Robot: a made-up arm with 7 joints.
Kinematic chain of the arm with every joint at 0, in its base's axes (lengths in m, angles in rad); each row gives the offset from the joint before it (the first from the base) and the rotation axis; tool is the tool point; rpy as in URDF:
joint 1: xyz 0 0 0.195 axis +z
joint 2: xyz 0 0 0 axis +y
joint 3: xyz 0 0 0.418 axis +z
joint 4: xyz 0.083 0 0 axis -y
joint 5: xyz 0.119 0 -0.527 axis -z
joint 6: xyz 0 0 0 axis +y
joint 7: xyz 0.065 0 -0.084 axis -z
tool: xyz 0 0 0 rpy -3.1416 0 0
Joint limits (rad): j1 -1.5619..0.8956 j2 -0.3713..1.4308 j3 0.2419..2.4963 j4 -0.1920..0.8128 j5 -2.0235..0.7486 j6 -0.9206..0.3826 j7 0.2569..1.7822
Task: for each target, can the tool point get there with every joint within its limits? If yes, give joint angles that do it. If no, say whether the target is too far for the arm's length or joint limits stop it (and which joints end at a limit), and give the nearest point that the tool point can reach.
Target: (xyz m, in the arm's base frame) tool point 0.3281 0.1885 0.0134
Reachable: yes | joints -0.5722 0.1896 1.0771 0.2553 0.4992 0.2305 0.6349
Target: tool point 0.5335 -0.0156 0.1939
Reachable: yes | joints -1.3580 0.0031 1.2174 0.5096 -0.7226 -0.3483 1.1369
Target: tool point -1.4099 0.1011 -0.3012
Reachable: no: too far | nearest point -0.6563 0.0471 0.1173 | short by 0.864 m
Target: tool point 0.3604 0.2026 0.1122
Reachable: yes | joints -0.4686 -0.1214 1.0064 0.2061 0.0077 -0.3546 1.6346
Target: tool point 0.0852 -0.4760 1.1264
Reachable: no: joint limits stop it (at a limit: joint 1, joint 2, joint 3, joint 4, joint 6) | nearest point 0.1328 -0.4837 0.6182 | short by 0.510 m
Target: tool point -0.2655 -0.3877 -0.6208
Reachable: no: joint limits stop it (at a limit: joint 1, joint 3, joint 4, joint 5) | nearest point 0.0800 -0.2725 -0.3834 | short by 0.435 m
